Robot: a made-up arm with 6 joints. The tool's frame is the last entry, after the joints.
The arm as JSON. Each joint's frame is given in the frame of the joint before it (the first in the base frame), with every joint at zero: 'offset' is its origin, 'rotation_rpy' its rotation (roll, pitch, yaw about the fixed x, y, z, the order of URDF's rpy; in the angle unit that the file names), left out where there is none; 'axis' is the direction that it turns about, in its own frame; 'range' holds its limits. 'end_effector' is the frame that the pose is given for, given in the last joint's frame.
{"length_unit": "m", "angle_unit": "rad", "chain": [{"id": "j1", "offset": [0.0, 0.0, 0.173], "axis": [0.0, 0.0, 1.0], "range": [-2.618, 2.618]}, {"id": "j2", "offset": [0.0, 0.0, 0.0], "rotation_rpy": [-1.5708, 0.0, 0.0], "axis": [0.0, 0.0, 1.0], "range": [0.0, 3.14]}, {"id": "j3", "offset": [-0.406, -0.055, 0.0], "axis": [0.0, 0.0, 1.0], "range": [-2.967, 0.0]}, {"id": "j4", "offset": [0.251, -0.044, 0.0], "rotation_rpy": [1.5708, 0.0, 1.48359], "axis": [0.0, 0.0, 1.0], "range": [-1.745, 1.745]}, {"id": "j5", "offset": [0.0, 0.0, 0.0], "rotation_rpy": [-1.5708, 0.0, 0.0], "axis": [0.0, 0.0, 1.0], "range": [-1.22, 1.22]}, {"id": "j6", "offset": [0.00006, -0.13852, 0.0], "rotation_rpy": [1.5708, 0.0, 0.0], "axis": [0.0, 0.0, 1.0], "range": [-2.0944, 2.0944]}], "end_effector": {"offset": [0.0, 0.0, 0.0]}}
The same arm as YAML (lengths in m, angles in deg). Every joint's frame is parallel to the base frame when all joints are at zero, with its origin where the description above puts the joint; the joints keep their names.
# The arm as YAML. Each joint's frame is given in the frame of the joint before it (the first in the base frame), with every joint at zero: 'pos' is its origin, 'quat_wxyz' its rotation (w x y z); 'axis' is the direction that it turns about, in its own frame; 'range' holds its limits. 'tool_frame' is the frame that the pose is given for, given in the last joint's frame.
length_unit: m
angle_unit: deg
joints:
  - joint: j1
    pos: [0.0, 0.0, 0.173]
    quat_wxyz: [1.0, 0.0, 0.0, 0.0]
    axis: "+z"
    range: [-150.0, 150.0]
  - joint: j2
    pos: [0.0, 0.0, 0.0]
    quat_wxyz: [1.0, 0.0, 0.0, 0.0]
    axis: "+y"
    range: [0.0, 179.91]
  - joint: j3
    pos: [-0.406, 0.0, 0.055]
    quat_wxyz: [1.0, 0.0, 0.0, 0.0]
    axis: "+y"
    range: [-170.0, 0.0]
  - joint: j4
    pos: [0.251, 0.0, 0.044]
    quat_wxyz: [1.0, 0.0, 0.0, 0.0]
    axis: [0.9962, 0.0, 0.0871]
    range: [-99.98, 99.98]
  - joint: j5
    pos: [0.0, 0.0, 0.0]
    quat_wxyz: [1.0, 0.0, 0.0, 0.0]
    axis: "+y"
    range: [-69.9, 69.9]
  - joint: j6
    pos: [0.138, 0.0, 0.012]
    quat_wxyz: [1.0, 0.0, 0.0, 0.0]
    axis: [0.9962, 0.0, 0.0871]
    range: [-120.0, 120.0]
tool_frame:
  pos: [0.0, 0.0, 0.0]
  quat_wxyz: [0.737257, 0.0, 0.675612, -0.000002]

